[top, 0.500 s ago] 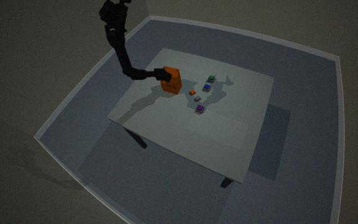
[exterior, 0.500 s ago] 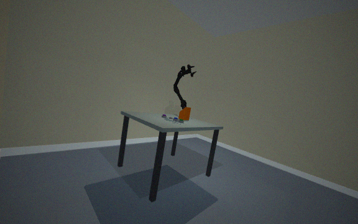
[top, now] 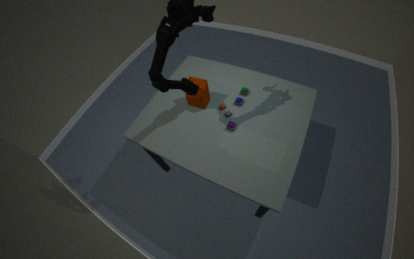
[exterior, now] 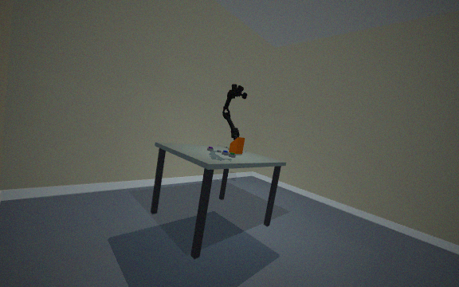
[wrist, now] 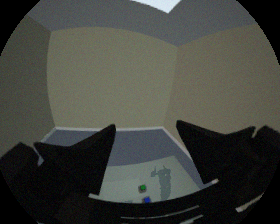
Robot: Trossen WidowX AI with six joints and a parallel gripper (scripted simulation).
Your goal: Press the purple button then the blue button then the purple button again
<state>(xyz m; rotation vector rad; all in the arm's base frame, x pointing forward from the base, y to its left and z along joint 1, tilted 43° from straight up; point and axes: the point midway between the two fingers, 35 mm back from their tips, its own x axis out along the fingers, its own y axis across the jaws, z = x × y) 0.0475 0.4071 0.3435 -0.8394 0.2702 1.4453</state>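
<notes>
Right now my gripper tip is 620 mm above the purple button, 180 mm short of it and 170 mm to the left of it. From my gripper tip the other things lie so: blue button (620 mm below, 130 mm ahead, 20 mm to the left); small orange block (640 mm below, 60 mm to the right, 50 mm ahead); green button (620 mm below, 120 mm to the left, 120 mm ahead).
</notes>
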